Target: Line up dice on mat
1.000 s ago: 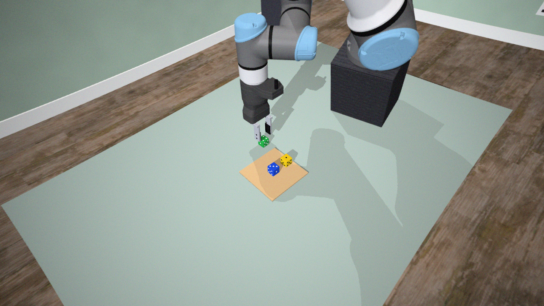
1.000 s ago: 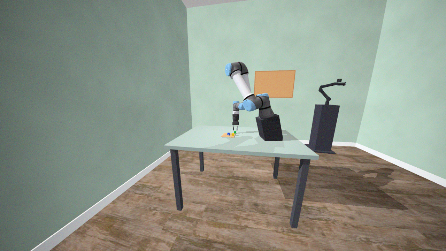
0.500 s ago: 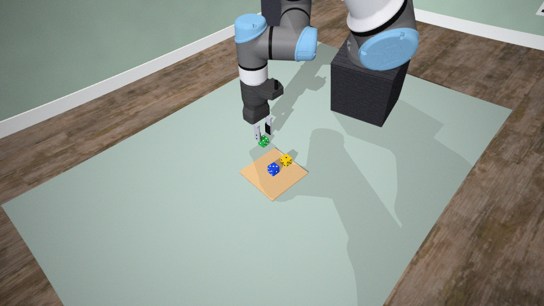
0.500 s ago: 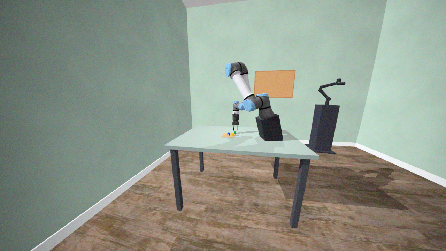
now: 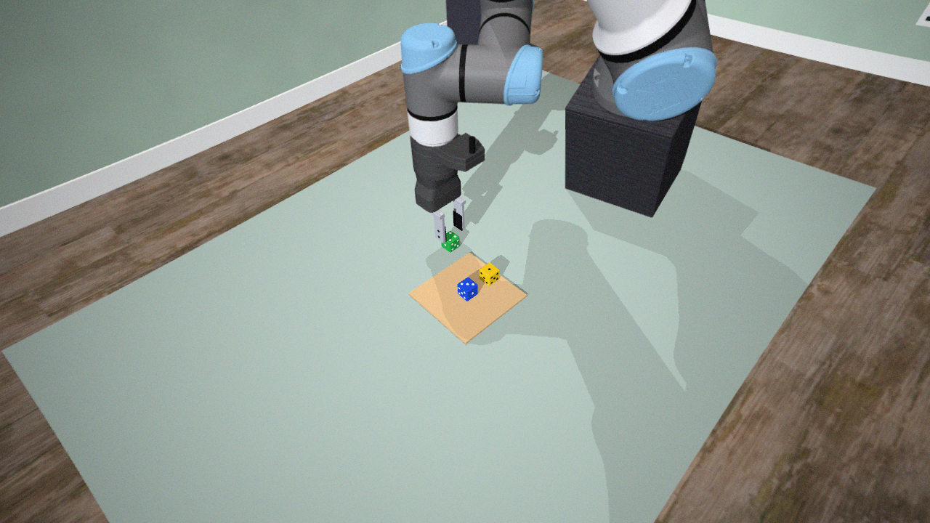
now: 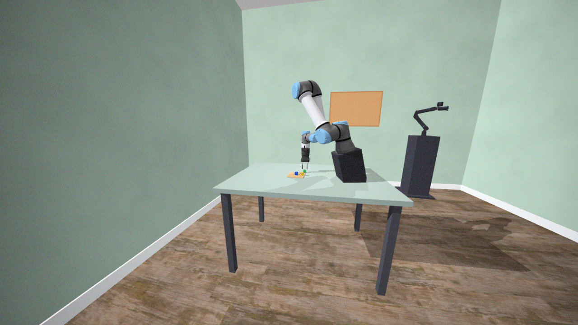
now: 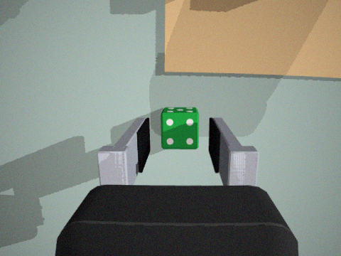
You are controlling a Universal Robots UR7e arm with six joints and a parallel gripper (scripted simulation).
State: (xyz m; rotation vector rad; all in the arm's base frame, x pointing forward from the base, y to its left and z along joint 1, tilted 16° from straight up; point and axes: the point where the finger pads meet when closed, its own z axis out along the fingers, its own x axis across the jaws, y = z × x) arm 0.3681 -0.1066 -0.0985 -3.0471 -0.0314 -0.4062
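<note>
My gripper is now 4 cm above the green die. Round my hand: yellow die: 11 cm to the left, 3 cm below, 1 cm ahead; then blue die: 11 cm to the left, 6 cm ahead, 3 cm below; then orange mat: 11 cm to the left, 6 cm ahead, 5 cm below.
</note>
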